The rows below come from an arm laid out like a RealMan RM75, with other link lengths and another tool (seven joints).
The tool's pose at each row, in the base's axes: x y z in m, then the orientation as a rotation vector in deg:
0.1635, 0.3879, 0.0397, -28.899, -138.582, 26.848
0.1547, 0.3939, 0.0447, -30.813, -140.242, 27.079
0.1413, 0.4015, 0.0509, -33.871, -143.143, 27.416
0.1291, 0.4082, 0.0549, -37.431, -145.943, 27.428
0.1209, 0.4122, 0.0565, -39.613, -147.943, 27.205
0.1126, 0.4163, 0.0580, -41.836, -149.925, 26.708
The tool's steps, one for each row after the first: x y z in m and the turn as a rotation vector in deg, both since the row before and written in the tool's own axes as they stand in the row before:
0.0117, 0.0009, 0.0006, -0.818, -1.665, 1.421
0.0165, 0.0002, 0.0018, -1.391, -2.918, 2.226
0.0143, 0.0001, 0.0022, -1.675, -2.798, 2.471
0.0090, -0.0003, 0.0020, -1.255, -1.935, 1.436
0.0092, -0.0005, 0.0018, -1.419, -1.859, 1.398

